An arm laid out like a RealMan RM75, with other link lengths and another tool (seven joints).
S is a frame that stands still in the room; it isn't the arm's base.
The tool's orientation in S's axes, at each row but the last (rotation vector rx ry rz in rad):
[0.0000 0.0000 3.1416]
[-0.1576 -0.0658 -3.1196]
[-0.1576 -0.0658 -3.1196]
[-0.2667 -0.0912 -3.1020]
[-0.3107 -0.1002 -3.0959]
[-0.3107 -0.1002 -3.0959]
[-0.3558 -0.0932 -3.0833]
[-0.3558 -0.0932 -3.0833]
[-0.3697 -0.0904 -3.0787]
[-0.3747 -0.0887 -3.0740]
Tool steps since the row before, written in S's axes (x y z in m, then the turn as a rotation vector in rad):
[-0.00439 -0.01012 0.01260 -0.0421 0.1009 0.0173]
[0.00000 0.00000 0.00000 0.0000 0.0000 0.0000]
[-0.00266 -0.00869 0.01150 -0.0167 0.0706 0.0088]
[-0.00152 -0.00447 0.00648 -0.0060 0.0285 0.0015]
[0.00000 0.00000 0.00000 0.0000 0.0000 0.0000]
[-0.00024 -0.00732 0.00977 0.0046 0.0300 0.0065]
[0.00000 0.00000 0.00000 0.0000 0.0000 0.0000]
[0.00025 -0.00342 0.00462 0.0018 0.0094 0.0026]
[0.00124 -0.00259 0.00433 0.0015 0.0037 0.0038]
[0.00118 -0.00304 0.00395 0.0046 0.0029 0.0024]
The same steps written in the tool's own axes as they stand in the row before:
[0.00439 0.01012 0.01260 0.0421 -0.1009 0.0173]
[0.00000 0.00000 0.00000 0.0000 0.0000 0.0000]
[0.00394 0.00910 0.01079 0.0164 -0.0705 0.0101]
[0.00270 0.00478 0.00585 0.0055 -0.0285 0.0022]
[0.00000 0.00000 0.00000 0.0000 0.0000 0.0000]
[0.00234 0.00789 0.00902 -0.0039 -0.0294 0.0093]
[0.00000 0.00000 0.00000 0.0000 0.0000 0.0000]
[0.00091 0.00368 0.00433 -0.0014 -0.0092 0.0035]
[-0.00009 0.00287 0.00433 -0.0007 -0.0034 0.0043]
[-0.00008 0.00329 0.00392 -0.0040 -0.0025 0.0036]

